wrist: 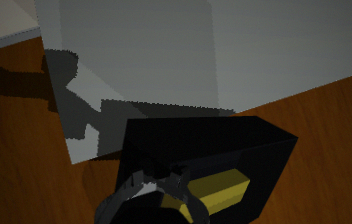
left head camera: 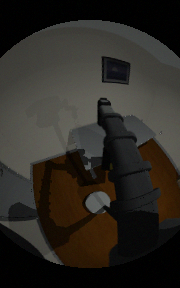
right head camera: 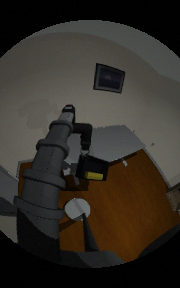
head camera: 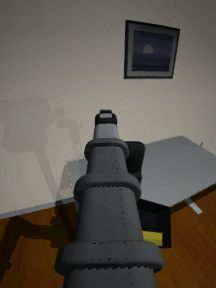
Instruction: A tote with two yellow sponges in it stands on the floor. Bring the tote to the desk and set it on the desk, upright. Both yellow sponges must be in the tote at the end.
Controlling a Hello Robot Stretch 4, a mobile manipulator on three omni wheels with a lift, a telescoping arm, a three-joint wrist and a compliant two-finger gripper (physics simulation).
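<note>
The black tote point(head camera: 166, 227) point(right head camera: 101, 165) point(wrist: 210, 134) hangs from my gripper point(right head camera: 86, 152) point(wrist: 157, 169), which is shut on its wall. The tote is off the floor, its open top facing up, somewhat tilted in the wrist view. A yellow sponge point(head camera: 152, 237) point(right head camera: 94, 176) point(wrist: 220, 191) lies inside. More yellow shows behind a finger; whether it is the second sponge I cannot tell. The grey desk point(head camera: 172, 162) point(left head camera: 82, 136) point(right head camera: 117, 140) point(wrist: 285, 45) is beyond the tote, whose shadow falls across its front edge. The arm mostly hides the tote in the left head view.
A desk foot point(head camera: 194, 206) point(right head camera: 125, 163) shows below the desk's front edge. The wall with a framed picture point(head camera: 151, 51) point(left head camera: 116, 70) point(right head camera: 109, 78) stands behind the desk. A pale round disc point(left head camera: 97, 202) point(right head camera: 77, 209) is low near the arm. A brown box point(right head camera: 174, 198) is at the right edge.
</note>
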